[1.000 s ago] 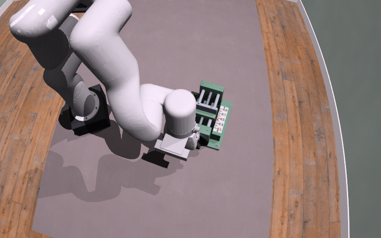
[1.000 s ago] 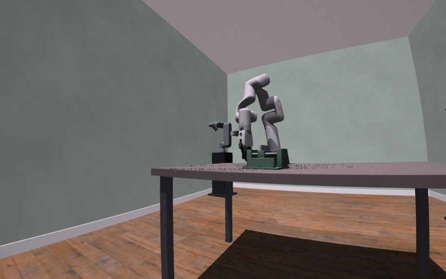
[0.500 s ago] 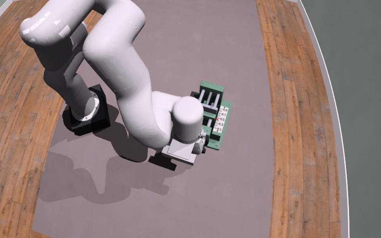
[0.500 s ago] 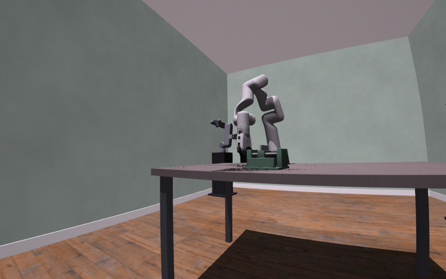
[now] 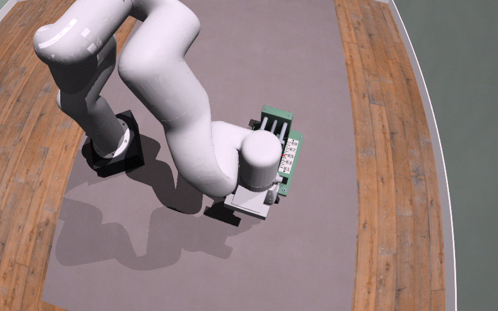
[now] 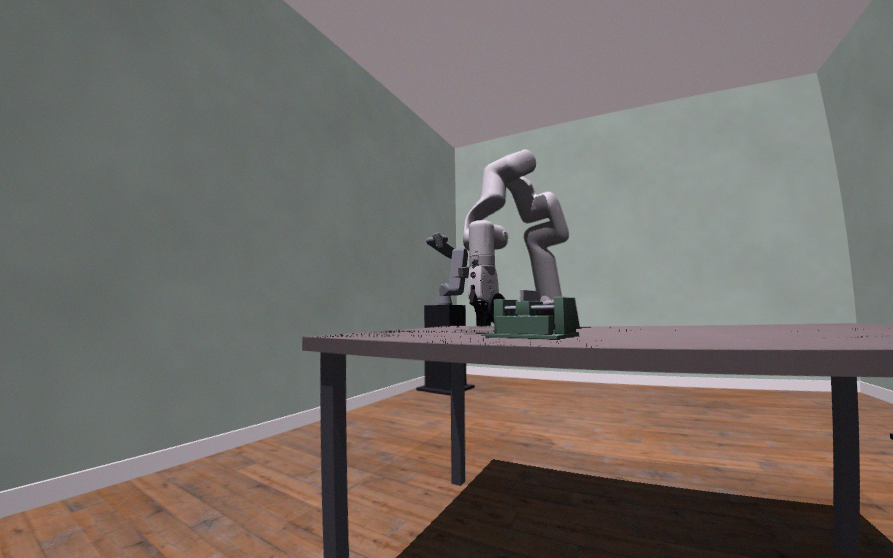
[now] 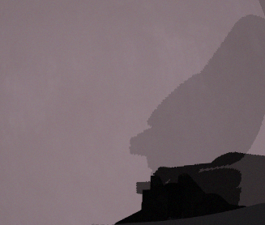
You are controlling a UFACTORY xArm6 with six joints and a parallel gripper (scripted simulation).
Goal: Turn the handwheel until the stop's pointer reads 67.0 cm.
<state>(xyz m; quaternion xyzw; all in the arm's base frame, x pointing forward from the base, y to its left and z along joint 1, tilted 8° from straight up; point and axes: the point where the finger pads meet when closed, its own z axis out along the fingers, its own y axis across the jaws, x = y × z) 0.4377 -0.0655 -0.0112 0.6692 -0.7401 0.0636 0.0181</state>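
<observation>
My hand is 2 cm to the right of the black handwheel and 1 cm below it. Round my hand: stop block 1 cm ahead, 14 cm to the left, 4 cm above.
</observation>
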